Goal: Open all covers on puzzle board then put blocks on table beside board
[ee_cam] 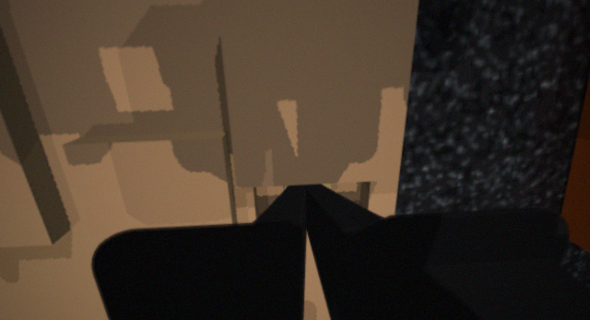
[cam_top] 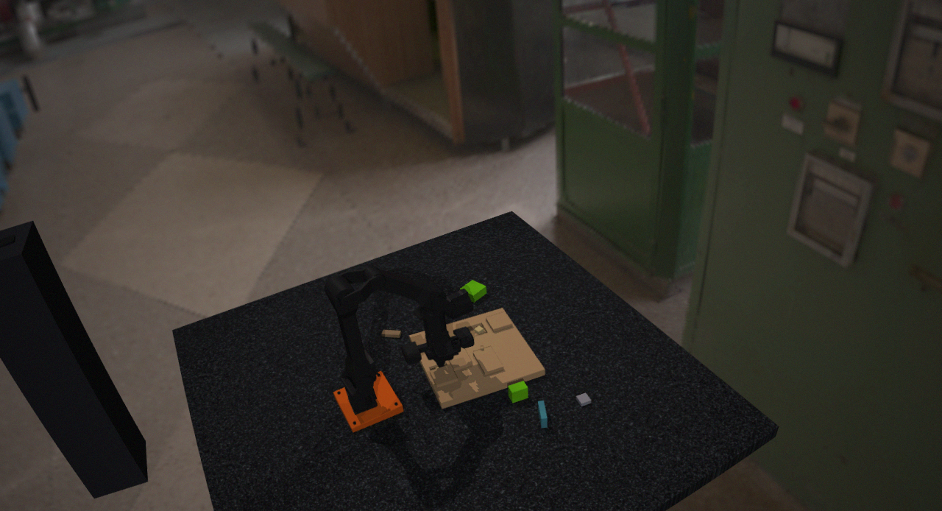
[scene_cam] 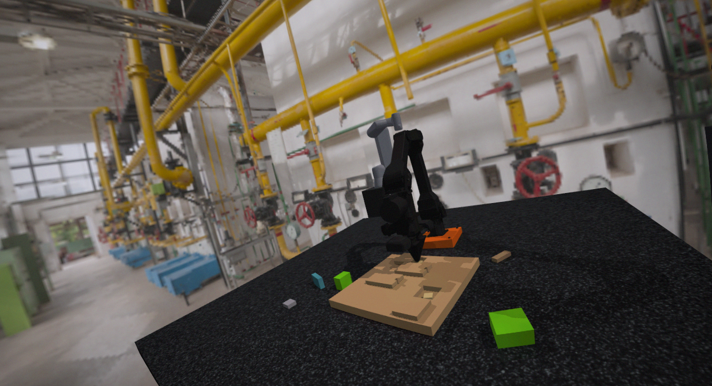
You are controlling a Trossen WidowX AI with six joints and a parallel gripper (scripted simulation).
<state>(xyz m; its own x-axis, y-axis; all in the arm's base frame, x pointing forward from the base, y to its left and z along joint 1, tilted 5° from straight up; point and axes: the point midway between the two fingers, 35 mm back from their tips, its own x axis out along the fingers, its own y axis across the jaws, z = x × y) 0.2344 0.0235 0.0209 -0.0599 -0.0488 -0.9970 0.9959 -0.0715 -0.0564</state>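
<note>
Now: the tan puzzle board 110 mm ahead of my gripper tip and 30 mm to the left of it. The rest, counted from my gripper tip: teal block 280 mm to the right, 160 mm ahead, 10 mm below; small green cube 180 mm to the right, 140 mm ahead; large green block 280 mm to the left, 230 mm ahead, 10 mm below.
</note>
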